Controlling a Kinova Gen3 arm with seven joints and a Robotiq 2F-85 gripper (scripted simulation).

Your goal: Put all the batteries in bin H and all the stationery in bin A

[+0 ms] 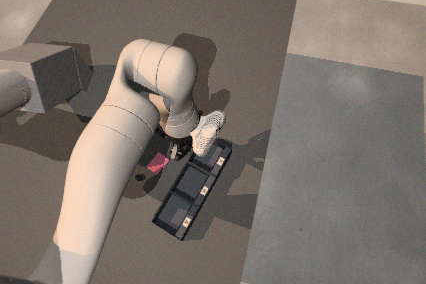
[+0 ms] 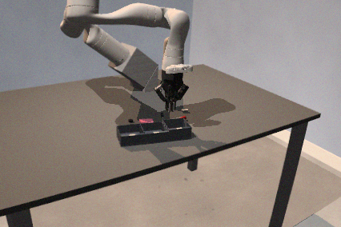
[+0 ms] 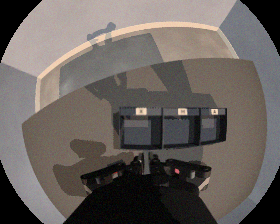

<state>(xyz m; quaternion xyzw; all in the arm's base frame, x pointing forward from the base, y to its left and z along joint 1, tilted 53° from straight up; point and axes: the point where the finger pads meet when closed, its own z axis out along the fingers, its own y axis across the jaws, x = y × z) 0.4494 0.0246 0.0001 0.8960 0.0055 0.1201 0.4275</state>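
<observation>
Right now my hand is 8 cm past the flat pink piece, 5 cm to the left of it and 9 cm above it. The rest, counted from my hand: dark round thing: 12 cm behind, 10 cm to the right, 9 cm below; then three joined bins: 3 cm ahead, 8 cm to the right, 7 cm below; then red battery: 5 cm behind, 8 cm to the left, 9 cm below.
</observation>
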